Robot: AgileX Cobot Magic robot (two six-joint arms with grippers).
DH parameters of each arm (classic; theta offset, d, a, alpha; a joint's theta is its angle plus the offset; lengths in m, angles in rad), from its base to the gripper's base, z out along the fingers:
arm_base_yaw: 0 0.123 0 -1.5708
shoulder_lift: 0.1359 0 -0.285 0
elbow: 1.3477 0 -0.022 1.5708
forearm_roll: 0 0.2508 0 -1.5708
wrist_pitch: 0 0 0.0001 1.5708
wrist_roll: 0 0.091 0 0
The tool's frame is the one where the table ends.
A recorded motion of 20 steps. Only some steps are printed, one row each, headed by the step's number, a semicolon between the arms.
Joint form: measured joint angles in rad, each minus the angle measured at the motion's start. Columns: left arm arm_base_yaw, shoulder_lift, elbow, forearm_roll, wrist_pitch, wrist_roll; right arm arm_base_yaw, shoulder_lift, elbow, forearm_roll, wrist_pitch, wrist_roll.
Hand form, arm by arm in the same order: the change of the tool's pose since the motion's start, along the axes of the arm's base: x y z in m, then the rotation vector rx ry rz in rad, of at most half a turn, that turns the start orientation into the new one. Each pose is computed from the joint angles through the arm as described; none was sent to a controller.
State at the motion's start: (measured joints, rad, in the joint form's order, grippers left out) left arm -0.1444 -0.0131 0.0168 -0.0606 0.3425 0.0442; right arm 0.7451 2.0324 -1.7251 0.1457 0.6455 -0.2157
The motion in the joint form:
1: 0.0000 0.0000 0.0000 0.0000 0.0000 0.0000; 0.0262 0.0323 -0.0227 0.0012 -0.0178 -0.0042
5: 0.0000 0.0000 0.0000 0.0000 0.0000 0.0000; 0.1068 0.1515 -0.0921 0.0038 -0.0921 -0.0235
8: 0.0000 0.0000 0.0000 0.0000 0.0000 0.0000; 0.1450 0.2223 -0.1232 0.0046 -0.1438 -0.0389
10: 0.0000 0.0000 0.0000 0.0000 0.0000 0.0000; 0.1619 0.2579 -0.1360 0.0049 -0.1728 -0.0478
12: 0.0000 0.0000 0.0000 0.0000 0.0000 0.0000; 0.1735 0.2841 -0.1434 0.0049 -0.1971 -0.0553
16: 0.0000 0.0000 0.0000 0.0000 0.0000 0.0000; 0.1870 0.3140 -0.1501 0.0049 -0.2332 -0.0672
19: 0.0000 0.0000 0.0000 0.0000 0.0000 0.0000; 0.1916 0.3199 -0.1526 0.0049 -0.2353 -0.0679
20: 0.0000 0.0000 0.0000 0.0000 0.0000 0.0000; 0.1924 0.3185 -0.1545 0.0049 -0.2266 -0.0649
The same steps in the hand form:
1: 0.0000 0.0000 0.0000 0.0000 0.0000 0.0000; -0.0029 0.0141 -0.0072 0.0042 -0.0076 0.0266
5: 0.0000 0.0000 0.0000 0.0000 0.0000 0.0000; -0.0137 0.0590 -0.0397 0.0135 -0.0344 0.1102
8: 0.0000 0.0000 0.0000 0.0000 0.0000 0.0000; -0.0200 0.0809 -0.0631 0.0152 -0.0515 0.1522
10: 0.0000 0.0000 0.0000 0.0000 0.0000 0.0000; -0.0230 0.0906 -0.0758 0.0155 -0.0611 0.1714
12: 0.0000 0.0000 0.0000 0.0000 0.0000 0.0000; -0.0252 0.0972 -0.0858 0.0158 -0.0696 0.1850
16: 0.0000 0.0000 0.0000 0.0000 0.0000 0.0000; -0.0279 0.1048 -0.0973 0.0193 -0.0860 0.2019
19: 0.0000 0.0000 0.0000 0.0000 0.0000 0.0000; -0.0294 0.1068 -0.0995 0.0181 -0.0856 0.2068
20: 0.0000 0.0000 0.0000 0.0000 0.0000 0.0000; -0.0300 0.1068 -0.0987 0.0158 -0.0799 0.2067

